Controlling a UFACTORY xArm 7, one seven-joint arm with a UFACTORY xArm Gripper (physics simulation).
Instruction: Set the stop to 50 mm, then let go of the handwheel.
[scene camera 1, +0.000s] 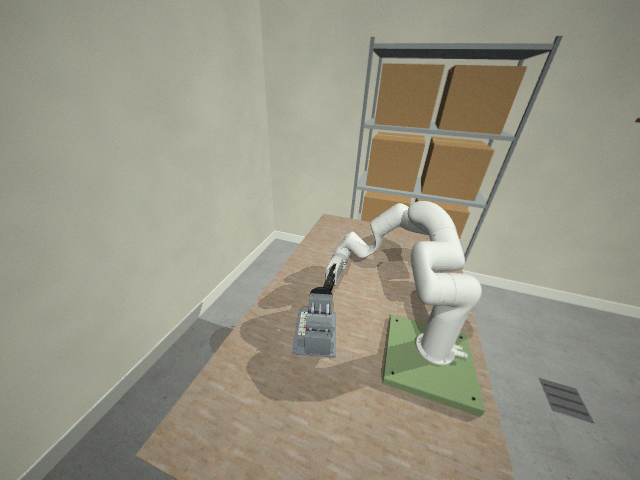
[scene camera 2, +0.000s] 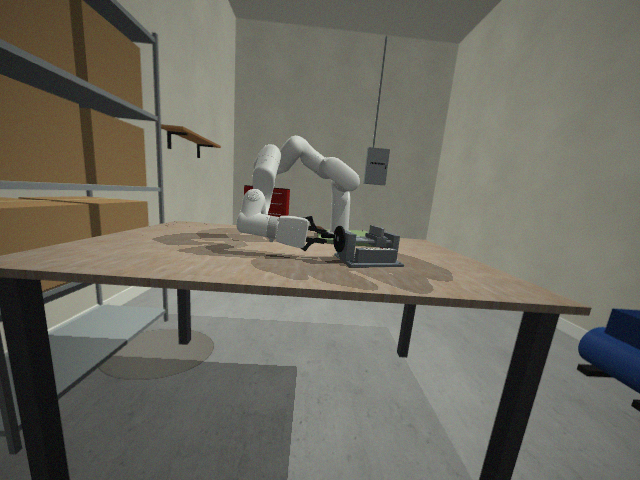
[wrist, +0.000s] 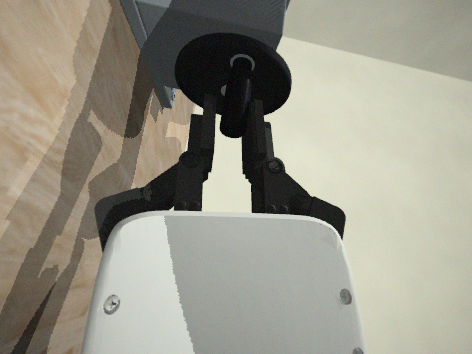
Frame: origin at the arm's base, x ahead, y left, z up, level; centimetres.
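Seen in the pictures: gripper, fingertip midpoint: (scene camera 1: 326, 290) (scene camera 2: 327, 237) (wrist: 230, 113); arm's base, link origin: (scene camera 1: 434, 348).
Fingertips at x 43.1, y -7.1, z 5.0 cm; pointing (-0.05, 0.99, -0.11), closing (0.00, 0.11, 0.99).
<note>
Offsets run from my fingertips to a thing's top centre. "pt": to the spot under its first point. Level surfaces: height alone.
The black handwheel {pt dy +4.4, dx +0.7, dz +3.4 cm} (scene camera 1: 321, 290) (scene camera 2: 339, 238) (wrist: 200, 65) is at the end of the grey stop unit {dy +15.1, dx -1.5, dz +2.6 cm} (scene camera 1: 317, 343) (scene camera 2: 376, 255) (wrist: 215, 20). The stop block {dy +17.5, dx -3.0, dz +4.9 cm} (scene camera 1: 319, 320) (scene camera 2: 376, 231) sits between the unit's end plates. A pale scale {pt dy +17.8, dx +3.1, dz -2.1 cm} (scene camera 1: 301, 323) with a small red mark runs along one side in scene camera 1; its numbers are too small to read. My gripper (scene camera 1: 329, 283) (scene camera 2: 328, 237) (wrist: 230, 113) is partly open at the handwheel. Its fingers stand on either side of the black crank handle {dy +0.2, dx -1.1, dz +1.2 cm} (wrist: 234, 112), without gripping it. Any slight contact is unclear.
The unit stands on the wooden table {dz -7.5 cm} (scene camera 1: 310, 428) (scene camera 2: 206, 266). The arm's base is on a green plate (scene camera 1: 408, 379), beside the unit. A shelf rack (scene camera 1: 434, 128) with cardboard boxes (scene camera 1: 408, 95) stands behind the table in scene camera 1.
</note>
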